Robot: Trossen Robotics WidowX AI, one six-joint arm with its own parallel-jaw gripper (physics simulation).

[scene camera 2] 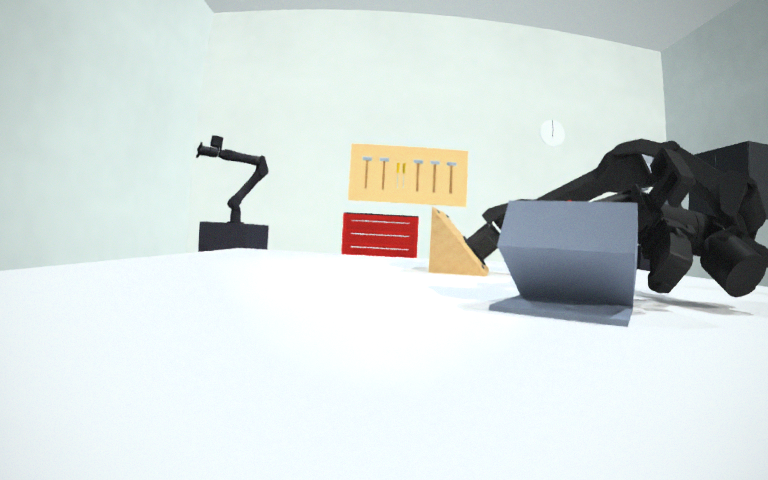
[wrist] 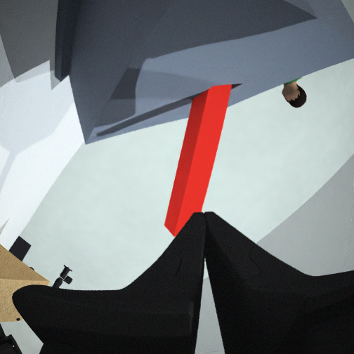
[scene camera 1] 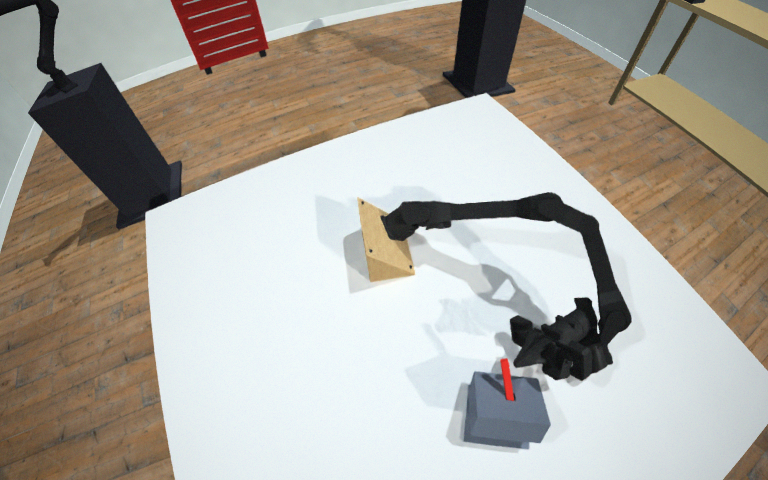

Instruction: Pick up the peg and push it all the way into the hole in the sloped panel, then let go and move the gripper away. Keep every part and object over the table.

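Where they show: gripper, fingertip midpoint: [scene camera 1: 514, 365]; arm's base, link origin: [scene camera 2: 473, 250] [scene camera 1: 392, 228].
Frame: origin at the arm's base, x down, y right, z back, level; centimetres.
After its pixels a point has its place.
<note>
The red peg [scene camera 1: 508, 382] {x -5.4, y -5.2, z -43.2 cm} [scene camera 2: 569, 200] [wrist: 200, 155] stands tilted, its lower end in a hole in the sloped top face of the grey block [scene camera 1: 504, 418] {x -6.3, y -1.2, z -48.3 cm} [scene camera 2: 572, 226] {x -4.0, y -2.1, z -51.1 cm} [wrist: 280, 57]. A long part of the peg sticks out. My gripper [scene camera 1: 516, 363] {x -6.6, y -7.4, z -41.0 cm} [wrist: 202, 220] is shut with nothing between its fingers. The fingertips are close beside the peg's free end, and in the wrist view the left finger overlaps that end. Whether they touch cannot be told. In scene camera 2 the grey block hides most of the peg and the fingertips.
A wooden wedge [scene camera 1: 387, 251] {x -2.9, y 4.2, z -7.4 cm} [scene camera 2: 453, 249] {x -0.3, y 5.3, z -10.6 cm} [wrist: 20, 295] with screws stands on the white table [scene camera 1: 254, 339] {x 4.3, y 39.3, z -13.7 cm} [scene camera 2: 283, 367] {x 4.3, y 18.2, z -69.7 cm}; the arm's base is against its sloped face. The arm [scene camera 1: 487, 210] {x -13.4, y -16.5, z -12.1 cm} arches from there to the grey block. Dark pedestals [scene camera 1: 107, 135] [scene camera 1: 489, 45] stand beyond the table.
</note>
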